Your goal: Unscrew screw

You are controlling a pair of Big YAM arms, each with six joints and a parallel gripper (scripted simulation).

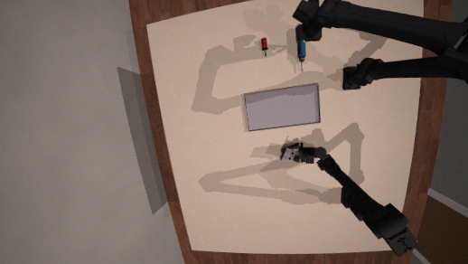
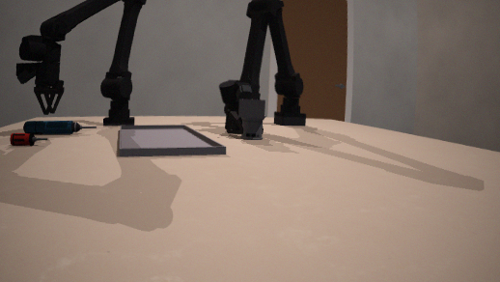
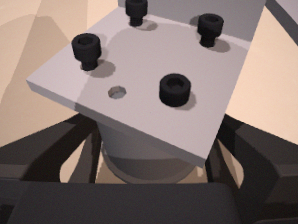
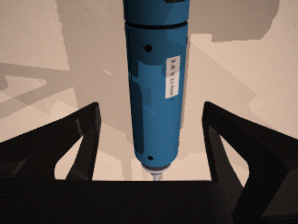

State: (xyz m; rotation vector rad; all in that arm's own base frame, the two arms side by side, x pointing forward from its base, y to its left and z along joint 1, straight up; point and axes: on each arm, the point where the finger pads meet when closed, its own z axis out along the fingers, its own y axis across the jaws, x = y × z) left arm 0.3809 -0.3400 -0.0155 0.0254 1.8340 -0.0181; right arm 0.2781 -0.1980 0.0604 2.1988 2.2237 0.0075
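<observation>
My left gripper is now 10 mm below the grey joint module. Also, from my left hand: grey bracket (50 mm above); screwdriver bit (120 mm behind, 470 mm to the right); shallow grey tray (10 mm ahead, 260 mm to the right, 20 mm below).
</observation>
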